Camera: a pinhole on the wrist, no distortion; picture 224 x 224 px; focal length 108.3 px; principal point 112.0 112.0 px. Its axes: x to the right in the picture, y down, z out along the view. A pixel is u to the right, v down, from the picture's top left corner.
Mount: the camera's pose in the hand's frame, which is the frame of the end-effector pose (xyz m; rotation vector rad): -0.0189 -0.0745 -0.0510 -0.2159 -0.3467 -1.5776
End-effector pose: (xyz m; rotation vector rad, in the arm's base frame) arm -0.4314 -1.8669 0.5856 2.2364 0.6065 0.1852
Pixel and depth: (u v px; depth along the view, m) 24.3 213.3 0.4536
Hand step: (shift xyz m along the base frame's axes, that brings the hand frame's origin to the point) 0.5800 -0.2441 0.0994
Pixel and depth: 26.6 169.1 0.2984
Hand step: 0.2504 -0.1879 0.0684
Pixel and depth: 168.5 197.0 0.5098
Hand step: 0.4104 -0.1240 -0.5019
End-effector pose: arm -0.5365 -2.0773 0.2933 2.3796 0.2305 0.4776
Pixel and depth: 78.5 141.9 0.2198
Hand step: 0.0816 -0.1223 -0.0432
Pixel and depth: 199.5 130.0 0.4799
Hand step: 0.2124 -0.1184 -0.5517
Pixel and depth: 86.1 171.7 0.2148
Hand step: 0.1358 -0.0959 -0.0436
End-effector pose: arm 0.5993 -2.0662 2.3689 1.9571 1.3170 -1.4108
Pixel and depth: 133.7 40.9 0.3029
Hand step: -0.1547 -0.2763 0.1214
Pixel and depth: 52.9 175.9 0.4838
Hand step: 0.1284 -0.3021 -0.4188
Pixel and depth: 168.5 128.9 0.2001
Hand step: -0.1786 -0.0843 -0.0459
